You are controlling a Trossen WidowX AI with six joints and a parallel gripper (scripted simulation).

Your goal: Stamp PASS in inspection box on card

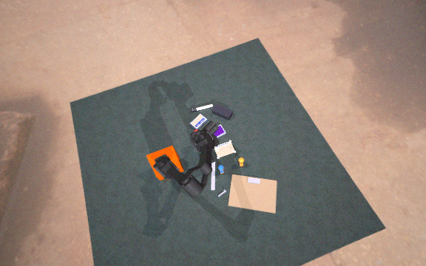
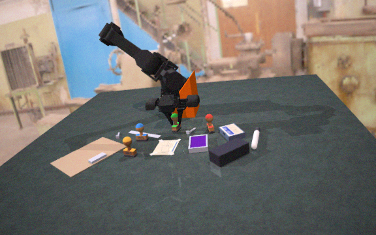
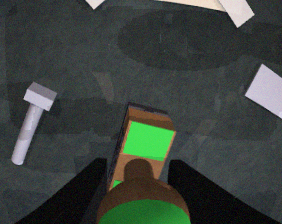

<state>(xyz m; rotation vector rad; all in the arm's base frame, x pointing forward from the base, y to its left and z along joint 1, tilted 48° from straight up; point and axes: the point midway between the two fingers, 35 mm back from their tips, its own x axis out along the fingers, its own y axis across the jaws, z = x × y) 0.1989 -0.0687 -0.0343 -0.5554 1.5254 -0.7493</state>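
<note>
Now: the purple ink pad 12 cm ahead of my gripper tip, 9 cm to the left of it and 3 cm below it. The rest, counted from my gripper tip: red stamp: 12 cm to the left, 2 cm ahead, 1 cm below; card: 11 cm ahead, 3 cm below, 2 cm to the right; green-knobbed stamp: right at my gripper tip.
</note>
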